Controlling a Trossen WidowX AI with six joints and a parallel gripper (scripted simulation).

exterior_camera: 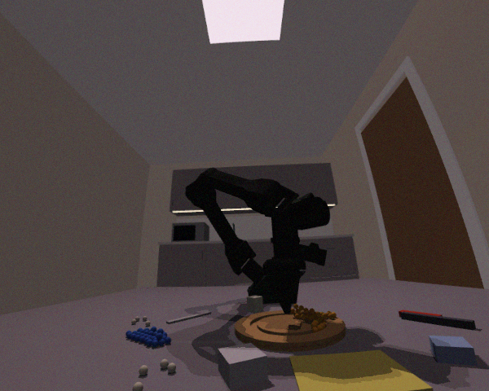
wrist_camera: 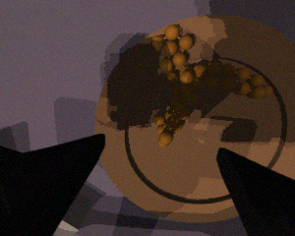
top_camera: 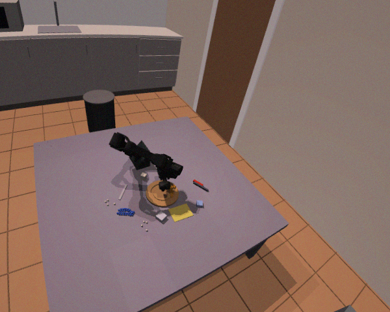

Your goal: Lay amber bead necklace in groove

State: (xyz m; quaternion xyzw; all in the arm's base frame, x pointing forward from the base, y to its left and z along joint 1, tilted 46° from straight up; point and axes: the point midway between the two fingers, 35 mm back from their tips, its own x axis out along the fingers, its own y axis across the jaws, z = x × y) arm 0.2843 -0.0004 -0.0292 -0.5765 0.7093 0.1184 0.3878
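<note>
The round wooden bead board is 40 mm ahead of my gripper tip, 20 mm to the right of it and 20 mm below it. Also, from my gripper tip: grey block (180 mm ahead, 110 mm to the right, 20 mm below); then yellow pad (210 mm ahead, 30 mm below); then thin rod (80 mm behind, 220 mm to the right, 30 mm below).
</note>
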